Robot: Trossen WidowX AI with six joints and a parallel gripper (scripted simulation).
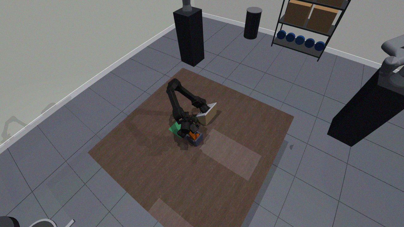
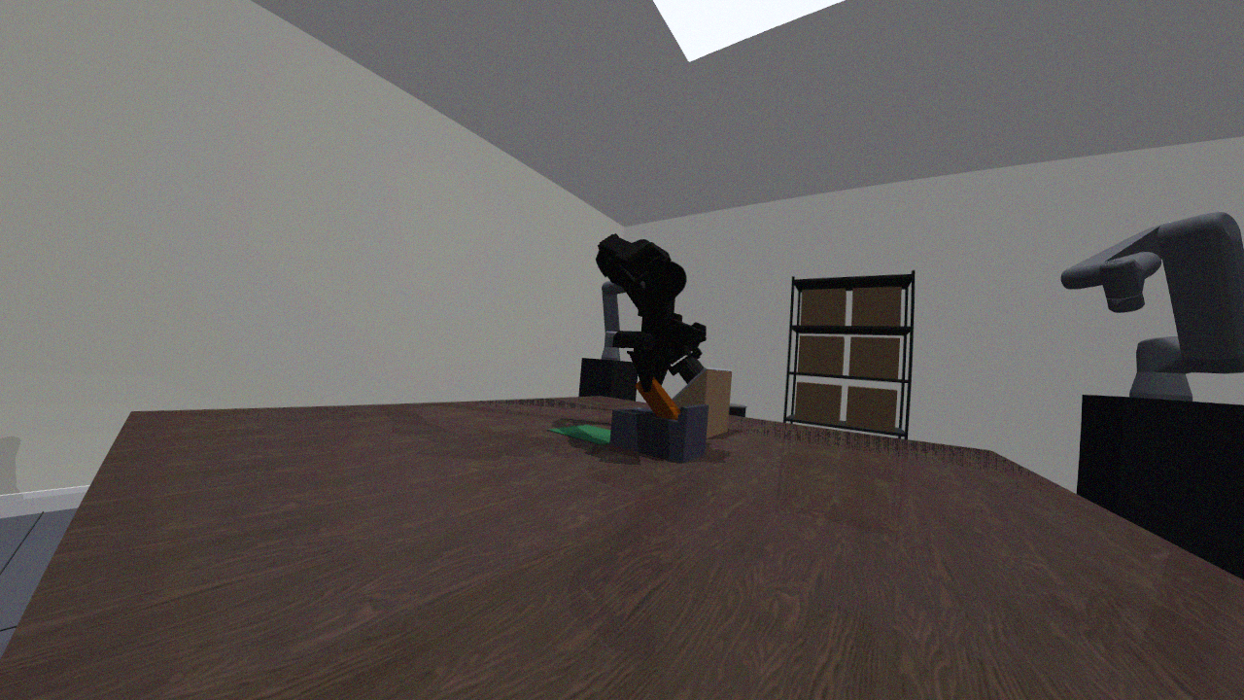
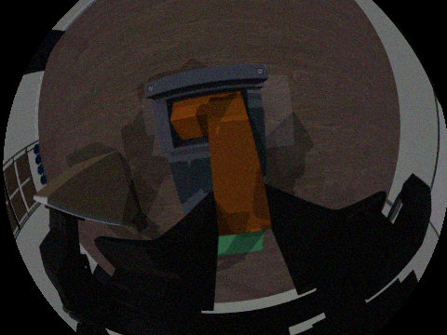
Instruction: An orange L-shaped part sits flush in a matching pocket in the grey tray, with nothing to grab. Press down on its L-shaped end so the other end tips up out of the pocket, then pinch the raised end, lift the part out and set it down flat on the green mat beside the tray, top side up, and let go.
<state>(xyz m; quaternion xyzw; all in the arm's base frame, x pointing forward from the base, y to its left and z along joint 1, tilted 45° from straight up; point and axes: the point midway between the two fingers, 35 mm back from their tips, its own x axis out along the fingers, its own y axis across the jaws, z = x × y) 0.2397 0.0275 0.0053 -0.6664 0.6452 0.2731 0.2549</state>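
Now: the green mat 1 cm behind my gripper tip, 14 cm to the right of it and 12 cm below it. From my gripper tip the other things lie so: orange L-shaped part (2 cm behind, 3 cm to the left, 3 cm below).
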